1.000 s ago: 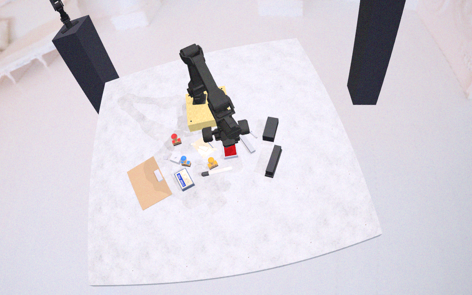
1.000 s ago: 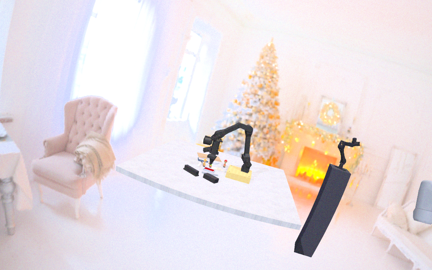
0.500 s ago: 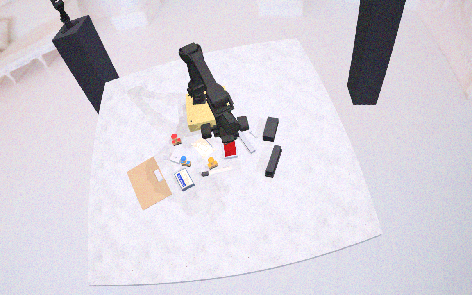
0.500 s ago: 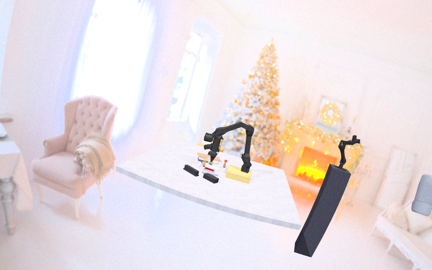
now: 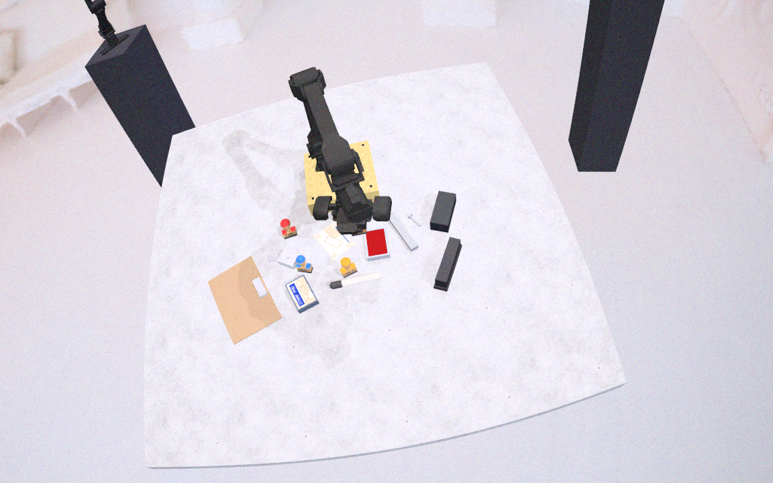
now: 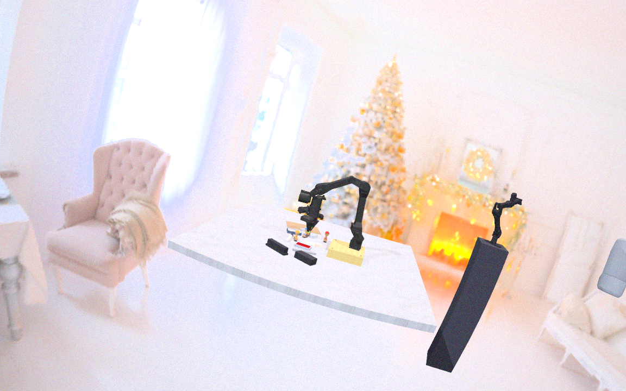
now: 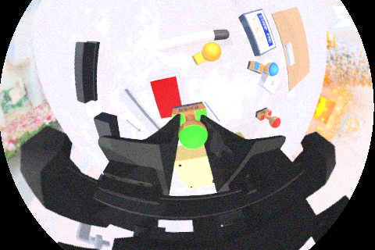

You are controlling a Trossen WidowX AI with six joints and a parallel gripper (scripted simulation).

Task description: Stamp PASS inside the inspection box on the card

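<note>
My gripper tip is now 20 mm past the cream card, 80 mm to the left of it and 90 mm above it. Also, from my gripper tip: orange-knobbed stamp: 80 mm ahead, 30 mm to the right, 70 mm below; then red ink pad: 40 mm to the left, 90 mm below; then green-knobbed stamp: right at my gripper tip.
</note>
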